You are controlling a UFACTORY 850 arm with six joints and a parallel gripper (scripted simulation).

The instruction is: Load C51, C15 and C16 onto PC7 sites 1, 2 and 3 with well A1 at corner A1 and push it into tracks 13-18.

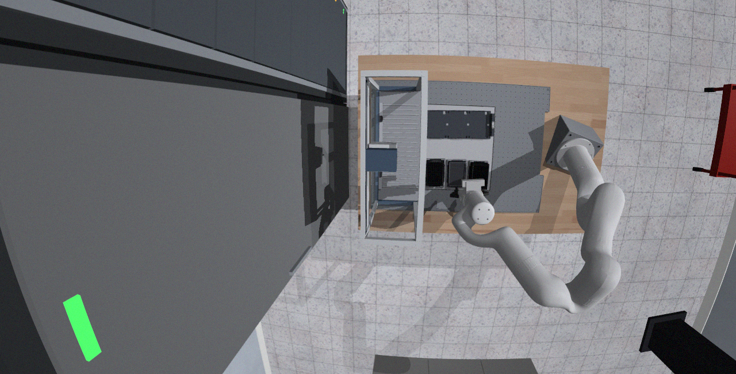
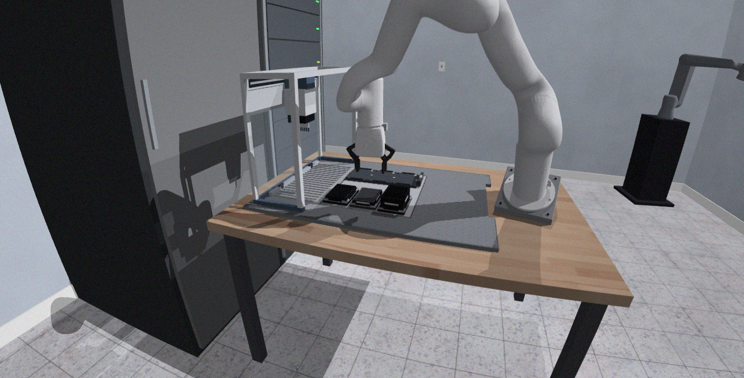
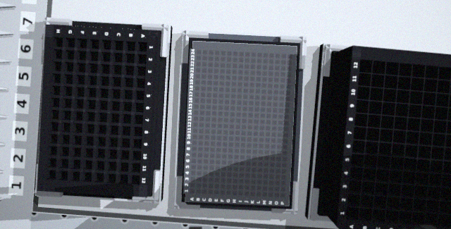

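The nest S2 lies 14 cm below my hand, 5 cm to the right of it and 2 cm ahead of it. Round my hand: plate carrier PC7: 29 cm to the right, 13 cm below, 1 cm behind; plate C15: 13 cm below, 13 cm ahead, 6 cm to the right; frame post: 24 cm ahead, 10 cm above, 8 cm to the left.
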